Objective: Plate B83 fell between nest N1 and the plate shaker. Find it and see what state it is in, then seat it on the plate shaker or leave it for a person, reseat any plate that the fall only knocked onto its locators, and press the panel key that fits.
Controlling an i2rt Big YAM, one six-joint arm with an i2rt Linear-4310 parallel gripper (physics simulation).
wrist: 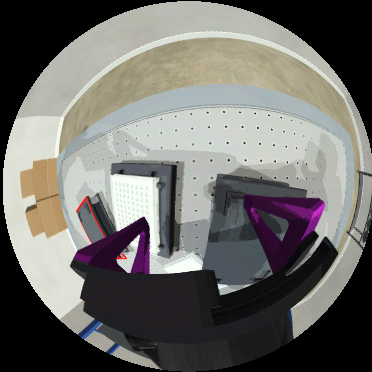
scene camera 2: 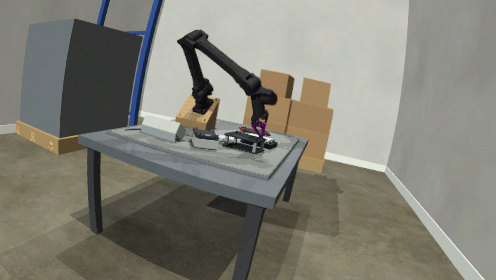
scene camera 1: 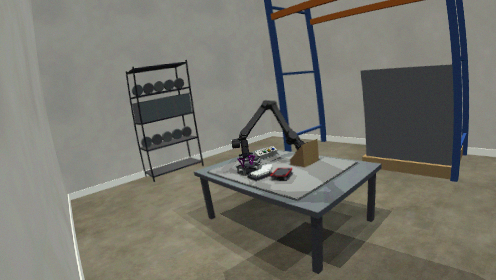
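Where they show: gripper, fingertip midpoint: (wrist: 195, 212) (scene camera 2: 262, 133) (scene camera 1: 247, 166); arm's base at its link origin: (scene camera 2: 203, 106) (scene camera 1: 302, 148).
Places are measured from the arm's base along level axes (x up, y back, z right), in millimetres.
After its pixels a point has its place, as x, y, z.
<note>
My gripper (scene camera 1: 246, 162) @[-51, -442, 185] (scene camera 2: 260, 132) @[-51, -442, 185] (wrist: 195, 212) @[-51, -442, 185] is open and empty. It is low, with its right finger over a dark raised platform (scene camera 2: 242, 135) @[-69, -374, 262] (wrist: 227, 250) @[-69, -387, 225] with corner locators. A white well plate (scene camera 1: 261, 171) @[-87, -397, 67] (wrist: 132, 202) @[-87, -428, 86] lies on a dark base (wrist: 169, 215) @[-105, -410, 139], offset toward the base's left side in the wrist view; I cannot tell whether it is level. A flat white piece (wrist: 185, 262) @[-112, -309, 163] shows between this base and the platform, partly hidden by the gripper body. I cannot read any plate label or tell which plate is B83. The keyed panel (scene camera 1: 266, 151) @[-60, -70, 424] shows coloured keys.
A red-edged dark stand (scene camera 1: 282, 173) @[-87, -338, -110] (wrist: 91, 220) @[-86, -358, -63] is beside the white plate's base. A dark-topped device (scene camera 2: 205, 134) @[-65, -287, 465] stands between the platform and the panel housing (scene camera 2: 162, 128) @[-82, -74, 494]. The arm rises from a wooden mount (scene camera 1: 306, 153) @[-25, -28, -67] (scene camera 2: 197, 118) @[-68, -16, 72] on the table.
</note>
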